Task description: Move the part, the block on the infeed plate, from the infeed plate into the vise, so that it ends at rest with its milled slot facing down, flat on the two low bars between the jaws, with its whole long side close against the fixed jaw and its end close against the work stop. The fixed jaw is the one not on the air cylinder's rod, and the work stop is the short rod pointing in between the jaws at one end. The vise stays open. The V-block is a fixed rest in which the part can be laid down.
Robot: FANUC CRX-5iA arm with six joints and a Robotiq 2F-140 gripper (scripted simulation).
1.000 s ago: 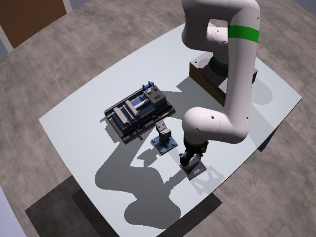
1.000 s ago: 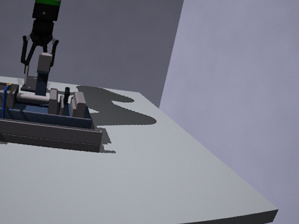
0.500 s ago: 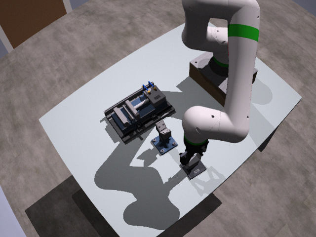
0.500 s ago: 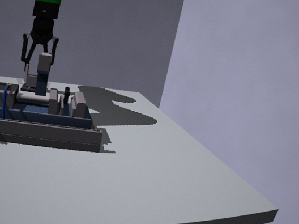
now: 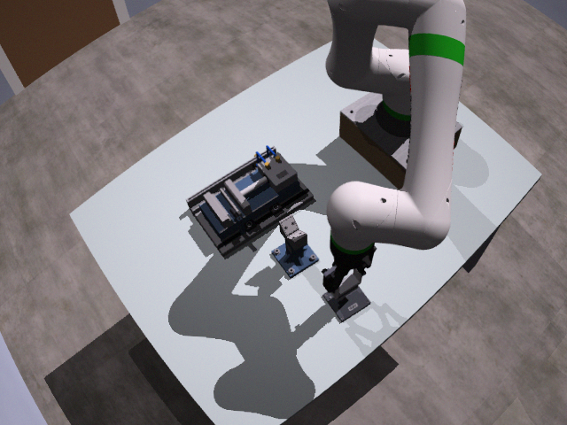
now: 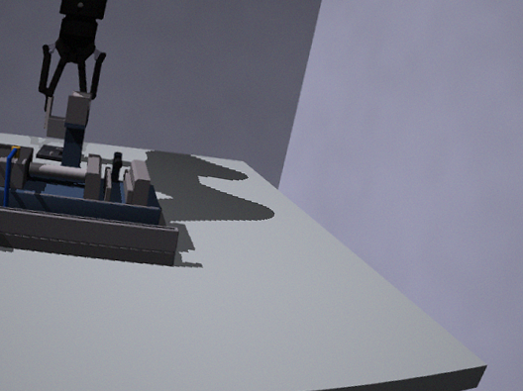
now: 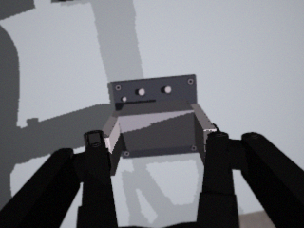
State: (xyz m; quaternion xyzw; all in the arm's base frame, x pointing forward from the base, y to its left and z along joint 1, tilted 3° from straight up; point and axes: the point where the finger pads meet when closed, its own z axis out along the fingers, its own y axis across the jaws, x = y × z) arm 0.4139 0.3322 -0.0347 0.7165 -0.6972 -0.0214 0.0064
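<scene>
The dark infeed plate is 9 cm below my hand and 1 cm to the left of it. The rest, counted from my hand: part 3 cm below, 1 cm to the left; then blue work stop 29 cm to the right, 14 cm ahead, 3 cm below; then black work stop 31 cm to the right, 14 cm ahead.
</scene>
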